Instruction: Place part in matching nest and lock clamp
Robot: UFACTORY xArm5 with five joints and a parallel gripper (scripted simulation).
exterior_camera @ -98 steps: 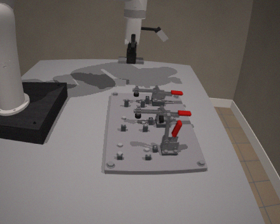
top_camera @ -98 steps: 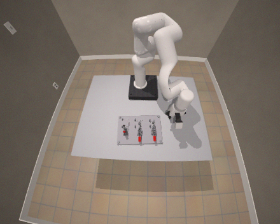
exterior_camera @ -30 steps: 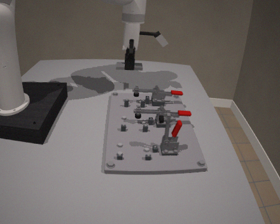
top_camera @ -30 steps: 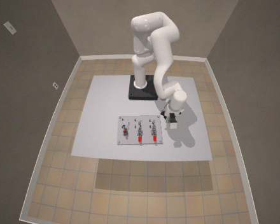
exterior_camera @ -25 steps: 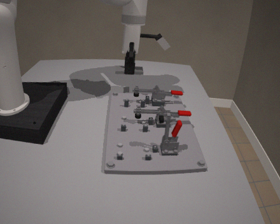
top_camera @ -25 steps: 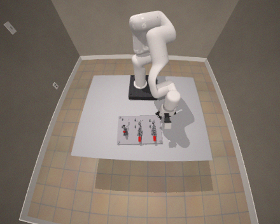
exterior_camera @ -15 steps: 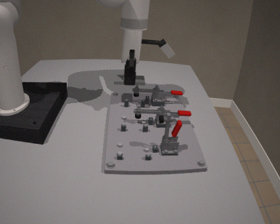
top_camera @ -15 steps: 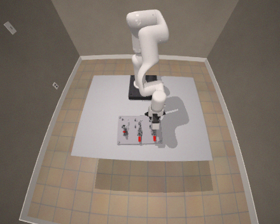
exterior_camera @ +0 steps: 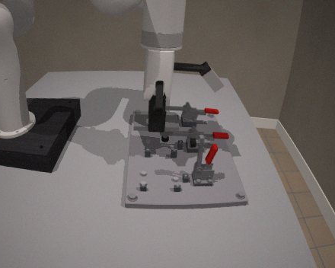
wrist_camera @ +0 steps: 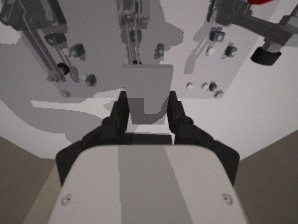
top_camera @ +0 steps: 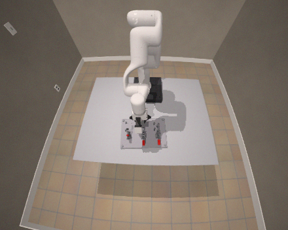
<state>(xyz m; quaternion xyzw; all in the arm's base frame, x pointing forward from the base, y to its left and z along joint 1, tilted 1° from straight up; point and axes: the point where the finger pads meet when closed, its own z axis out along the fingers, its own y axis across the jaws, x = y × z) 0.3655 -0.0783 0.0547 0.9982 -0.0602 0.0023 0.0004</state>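
Now: the grey fixture plate 60 mm ahead of my hand, 10 mm to the left of it and 100 mm below it. The rest, counted from my hand: grey block part 20 mm below.
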